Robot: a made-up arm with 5 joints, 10 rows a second.
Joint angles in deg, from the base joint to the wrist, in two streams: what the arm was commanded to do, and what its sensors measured. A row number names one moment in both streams.
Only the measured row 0 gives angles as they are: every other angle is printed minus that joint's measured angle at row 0.
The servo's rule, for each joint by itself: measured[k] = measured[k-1] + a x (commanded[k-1-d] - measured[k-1]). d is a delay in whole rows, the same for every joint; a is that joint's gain. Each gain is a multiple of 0.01, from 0.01 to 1. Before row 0 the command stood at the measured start. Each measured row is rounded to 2 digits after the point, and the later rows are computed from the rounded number. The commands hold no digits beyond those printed.
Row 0, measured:
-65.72, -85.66, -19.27, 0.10, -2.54
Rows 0 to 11, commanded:
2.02, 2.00, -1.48, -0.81, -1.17
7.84, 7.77, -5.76, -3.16, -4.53
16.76, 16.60, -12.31, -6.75, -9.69
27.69, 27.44, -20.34, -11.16, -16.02
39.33, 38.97, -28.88, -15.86, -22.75
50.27, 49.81, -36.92, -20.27, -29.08
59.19, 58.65, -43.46, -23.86, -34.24
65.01, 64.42, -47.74, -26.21, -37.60
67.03, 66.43, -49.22, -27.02, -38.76
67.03, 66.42, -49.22, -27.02, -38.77
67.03, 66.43, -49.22, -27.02, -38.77
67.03, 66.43, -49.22, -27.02, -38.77
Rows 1 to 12, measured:
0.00, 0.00, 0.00, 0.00, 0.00
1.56, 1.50, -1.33, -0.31, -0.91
6.40, 6.20, -5.32, -1.39, -3.73
14.38, 14.00, -11.61, -3.43, -8.38
24.63, 24.08, -19.47, -6.37, -14.34
35.95, 35.25, -27.94, -9.98, -20.90
46.98, 46.17, -36.02, -13.89, -27.28
56.38, 55.53, -42.72, -17.68, -32.71
63.03, 62.20, -47.24, -20.92, -36.52
66.11, 65.37, -49.02, -23.24, -38.27
66.82, 66.16, -49.20, -24.68, -38.66
66.98, 66.36, -49.22, -25.57, -38.75
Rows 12 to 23, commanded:
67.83, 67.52, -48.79, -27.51, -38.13
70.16, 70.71, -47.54, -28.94, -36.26
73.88, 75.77, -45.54, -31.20, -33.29
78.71, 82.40, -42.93, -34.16, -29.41
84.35, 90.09, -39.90, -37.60, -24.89
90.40, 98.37, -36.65, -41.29, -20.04
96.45, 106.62, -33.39, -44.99, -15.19
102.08, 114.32, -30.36, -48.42, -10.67
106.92, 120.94, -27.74, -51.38, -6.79
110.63, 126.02, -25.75, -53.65, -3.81
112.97, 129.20, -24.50, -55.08, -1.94
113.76, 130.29, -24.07, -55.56, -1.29
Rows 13 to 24, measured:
67.02, 66.41, -49.22, -26.12, -38.77
67.64, 67.24, -48.83, -26.65, -38.27
69.58, 69.84, -47.67, -27.52, -36.70
72.89, 74.29, -45.75, -28.92, -34.04
77.37, 80.37, -43.21, -30.91, -30.43
82.74, 87.66, -40.23, -33.45, -26.11
88.64, 95.69, -37.01, -36.43, -21.38
94.65, 103.89, -33.75, -39.68, -16.55
100.37, 111.71, -30.70, -43.00, -11.96
105.41, 118.63, -28.04, -46.18, -7.93
109.43, 124.17, -25.98, -49.02, -4.72
112.16, 127.94, -24.65, -51.32, -2.55

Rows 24 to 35, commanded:
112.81, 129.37, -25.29, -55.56, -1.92
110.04, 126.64, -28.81, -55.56, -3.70
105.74, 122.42, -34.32, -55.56, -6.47
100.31, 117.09, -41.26, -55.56, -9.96
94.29, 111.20, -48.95, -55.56, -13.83
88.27, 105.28, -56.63, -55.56, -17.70
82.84, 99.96, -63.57, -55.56, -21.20
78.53, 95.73, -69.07, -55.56, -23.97
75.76, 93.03, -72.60, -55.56, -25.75
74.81, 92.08, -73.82, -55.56, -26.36
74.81, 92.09, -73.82, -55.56, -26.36
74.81, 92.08, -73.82, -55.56, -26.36
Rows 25 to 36, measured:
113.39, 129.70, -24.13, -52.93, -1.57
112.94, 129.45, -25.17, -53.93, -1.84
110.71, 127.34, -28.45, -54.55, -3.29
106.88, 123.65, -33.73, -54.93, -5.77
101.82, 118.73, -40.51, -55.17, -9.04
96.02, 113.08, -48.11, -55.32, -12.78
90.05, 107.23, -55.78, -55.41, -16.62
84.50, 101.78, -62.79, -55.47, -20.19
79.90, 97.24, -68.44, -55.50, -23.14
76.71, 94.08, -72.18, -55.52, -25.18
75.25, 92.58, -73.66, -55.54, -26.10
74.91, 92.21, -73.80, -55.55, -26.30

